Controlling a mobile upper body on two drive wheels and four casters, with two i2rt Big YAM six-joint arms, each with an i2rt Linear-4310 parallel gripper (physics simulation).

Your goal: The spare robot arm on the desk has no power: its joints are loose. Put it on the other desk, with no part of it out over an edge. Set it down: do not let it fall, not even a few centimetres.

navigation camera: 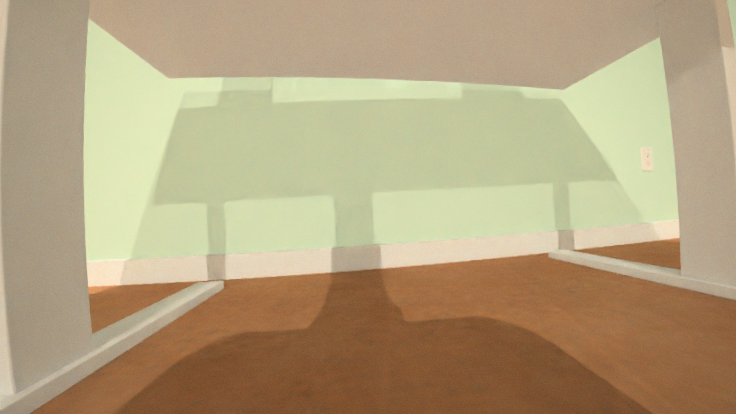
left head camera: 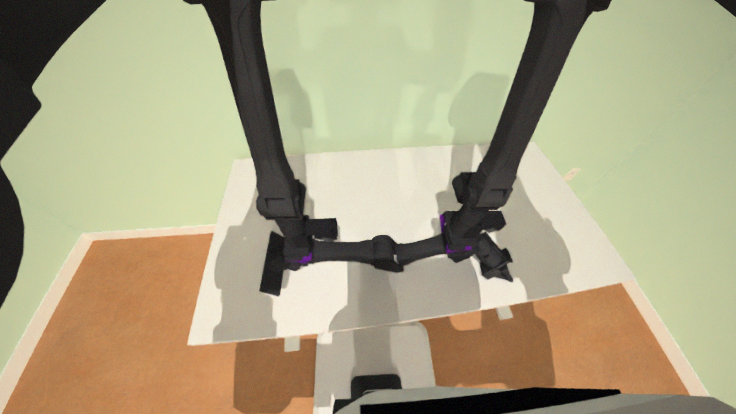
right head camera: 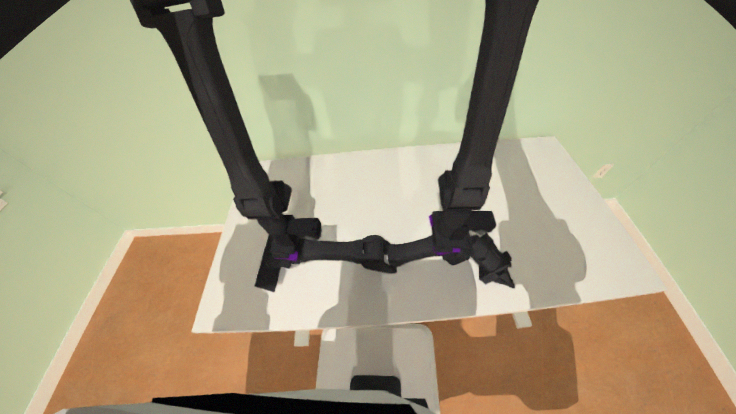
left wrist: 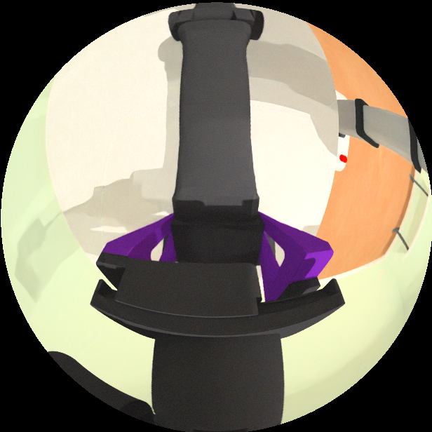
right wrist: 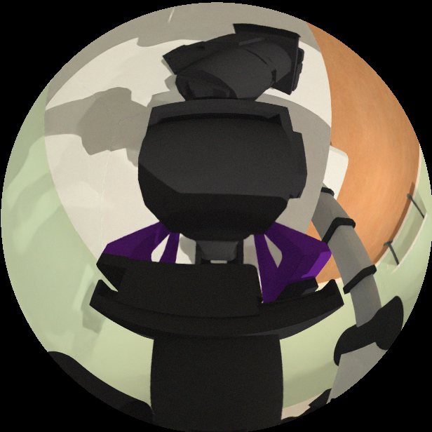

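The black spare arm [left head camera: 342, 252] [right head camera: 331, 251] [left wrist: 215, 110] [right wrist: 220, 165] stretches sideways over the white desk [left head camera: 360, 195] [right head camera: 360, 195] [left wrist: 110, 150] [right wrist: 112, 192], bent slightly at its middle joint. In both head views, its flat end at the left and its angled, pointed end at the right appear inside the desk's outline. My left gripper [left head camera: 300, 252] [right head camera: 286, 251] [left wrist: 217, 217] is shut on its left part. My right gripper [left head camera: 458, 242] [right head camera: 446, 244] [right wrist: 216, 218] is shut on its right part. Whether its underside touches the desk top cannot be told.
The desk's near edge lies in front of the spare arm, above my pale base [left head camera: 411, 355] [right head camera: 411, 355]. Green wall stands behind the desk. In the navigation view, the desk's underside [navigation camera: 360, 41] spans overhead between wide legs [navigation camera: 46, 180] [navigation camera: 694, 144].
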